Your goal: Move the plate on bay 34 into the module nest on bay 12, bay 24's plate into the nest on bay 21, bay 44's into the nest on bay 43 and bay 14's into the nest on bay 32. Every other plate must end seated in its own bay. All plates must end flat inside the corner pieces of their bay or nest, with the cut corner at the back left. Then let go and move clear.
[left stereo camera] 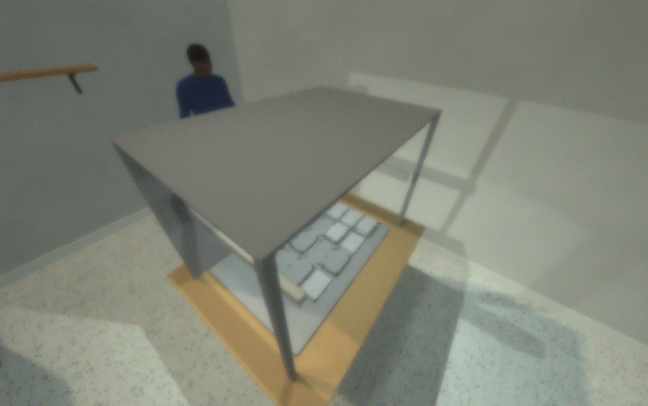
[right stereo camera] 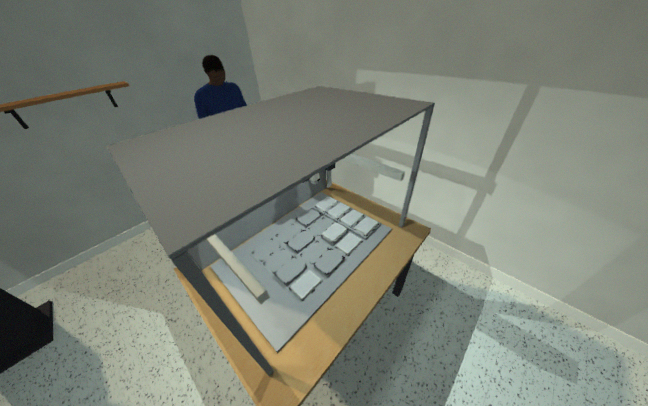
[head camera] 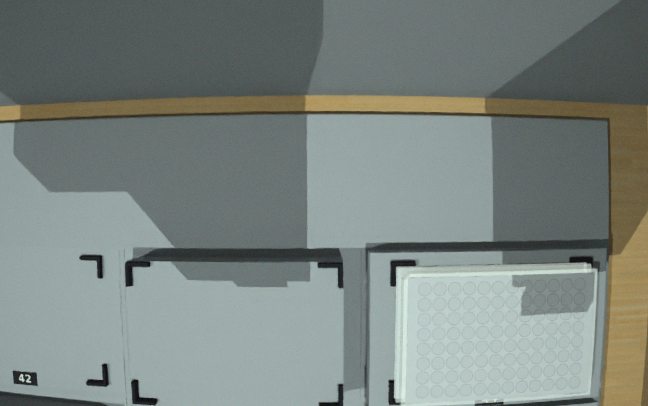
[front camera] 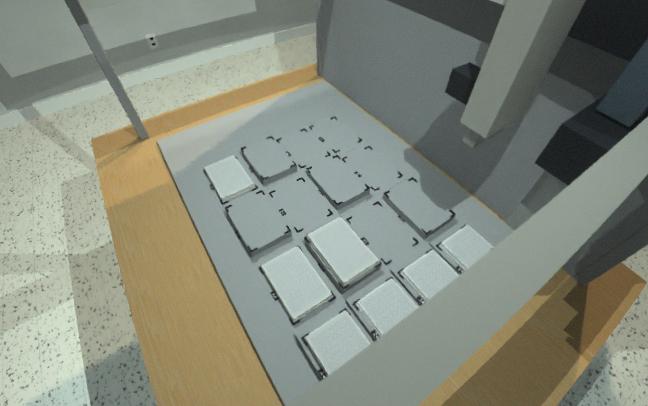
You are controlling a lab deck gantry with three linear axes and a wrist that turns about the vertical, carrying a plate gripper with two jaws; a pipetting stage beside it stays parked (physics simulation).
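Pixels of known places: gripper, fingertip midpoint: [right stereo camera: 323,183] [front camera: 533,214]; robot's base, link origin: [left stereo camera: 315,301] [right stereo camera: 302,300] [front camera: 204,171].
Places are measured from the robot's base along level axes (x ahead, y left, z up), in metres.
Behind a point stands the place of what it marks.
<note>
In the front view, white plates stand on bay 34 [front camera: 430,273] @(x 0.529, y 0.255, z 0.029 m), bay 24 [front camera: 387,306] @(x 0.531, y 0.147, z 0.029 m), bay 44 [front camera: 466,247] @(x 0.530, y 0.357, z 0.029 m) [head camera: 500,335] @(x 0.554, y 0.366, z 0.029 m) and bay 14 [front camera: 337,344] @(x 0.533, y 0.039, z 0.029 m). The bay 44 plate has its cut corner at the back left in the head view. The grey module nests on bay 12 [front camera: 257,227] @(x 0.248, y 0.035, z 0.019 m), bay 21 [front camera: 270,160] @(x 0.080, y 0.152, z 0.019 m), bay 43 [front camera: 419,210] @(x 0.406, y 0.352, z 0.019 m) [head camera: 235,335] @(x 0.393, y 0.365, z 0.019 m) and bay 32 [front camera: 337,185] @(x 0.244, y 0.244, z 0.019 m) hold no plate. Other white plates lie on bay 11 [front camera: 230,178] @(x 0.077, y 0.043, z 0.014 m), bay 13 [front camera: 297,284] @(x 0.402, y 0.041, z 0.014 m) and bay 23 [front camera: 343,251] @(x 0.401, y 0.146, z 0.033 m). The gripper's jaws cannot be made out; their opening and position relative to the plates are hidden.
A pale beam [front camera: 500,280] @(x 0.621, y 0.065, z 0.400 m) crosses the front view and hides parts of the right-hand plates. A pale post [front camera: 520,70] and a dark block [front camera: 570,150] @(x 0.571, y 0.322, z 0.331 m) hang near the back wall. Frame posts [left stereo camera: 280,320] [right stereo camera: 417,165] stand at the table's corners. A person [left stereo camera: 202,92] [right stereo camera: 219,97] stands behind.
</note>
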